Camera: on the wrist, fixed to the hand. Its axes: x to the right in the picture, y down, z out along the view.
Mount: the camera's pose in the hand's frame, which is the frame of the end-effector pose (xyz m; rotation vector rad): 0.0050 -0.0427 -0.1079 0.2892 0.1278 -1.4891
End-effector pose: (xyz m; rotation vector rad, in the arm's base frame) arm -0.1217 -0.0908 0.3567 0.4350 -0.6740 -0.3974
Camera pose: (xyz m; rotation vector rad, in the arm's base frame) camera -0.0550 -0.1016 0.2623 1.2050 -0.1611 -1.6643
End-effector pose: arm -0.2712 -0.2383 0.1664 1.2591 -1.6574 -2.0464
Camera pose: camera -0.1822 -0.3016 0.1269 -1.8758 0.5134 1.2086
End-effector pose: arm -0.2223 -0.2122 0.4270 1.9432 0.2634 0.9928
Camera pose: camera -0.2894 -0.1175 0.4238 1.2974 1.6695 0.0395
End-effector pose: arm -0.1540 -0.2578 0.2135 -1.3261 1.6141 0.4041
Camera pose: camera -0.1659 -0.3564 0.2736 -1.9085 0.3934 -0.7891
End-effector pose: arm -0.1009 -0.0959 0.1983 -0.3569 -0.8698 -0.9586
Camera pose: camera -0.0826 -0.1888 0.1310 0.7400 -1.0980 -2.1281
